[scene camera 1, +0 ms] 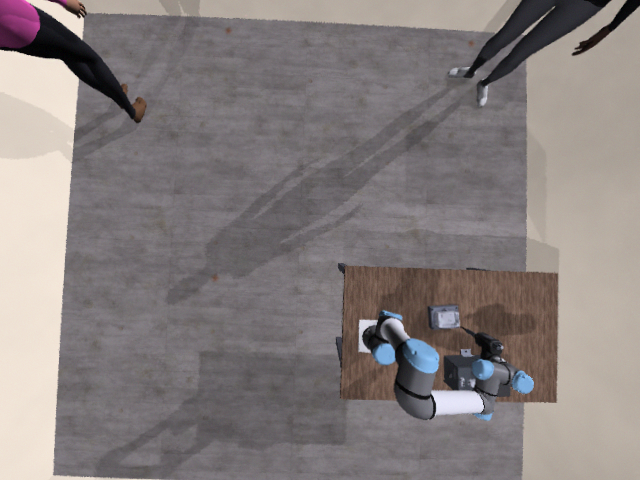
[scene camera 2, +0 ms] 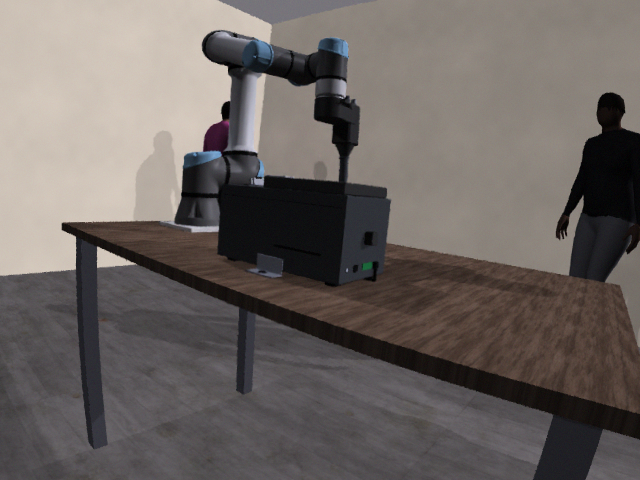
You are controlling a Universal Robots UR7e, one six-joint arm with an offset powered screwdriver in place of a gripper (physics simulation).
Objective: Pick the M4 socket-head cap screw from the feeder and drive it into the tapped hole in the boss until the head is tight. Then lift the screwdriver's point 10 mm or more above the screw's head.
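Note:
The scene shows a black feeder box (scene camera 1: 460, 362).

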